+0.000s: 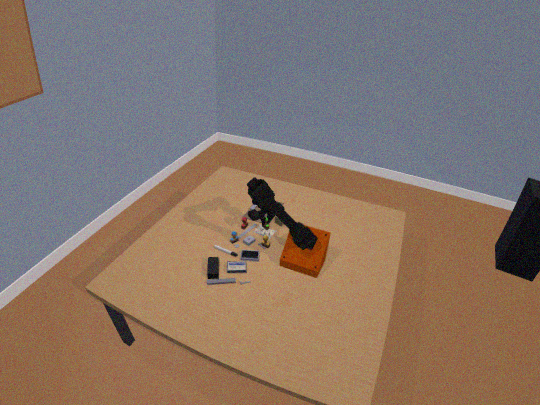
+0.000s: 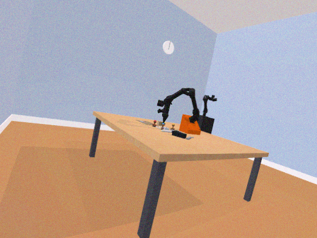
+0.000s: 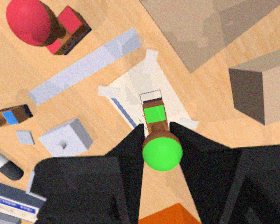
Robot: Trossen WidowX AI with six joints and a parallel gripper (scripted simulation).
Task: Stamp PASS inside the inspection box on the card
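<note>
Now: gripper tip 5 cm above the pale card. The rest, counted from my gripper tip: red stamp: 11 cm ahead, 3 cm to the left, 3 cm below; then long grey bar: 8 cm ahead, 5 cm to the left, 5 cm below; then yellow-knobbed stamp: 10 cm to the left, 6 cm behind, 3 cm below.
</note>
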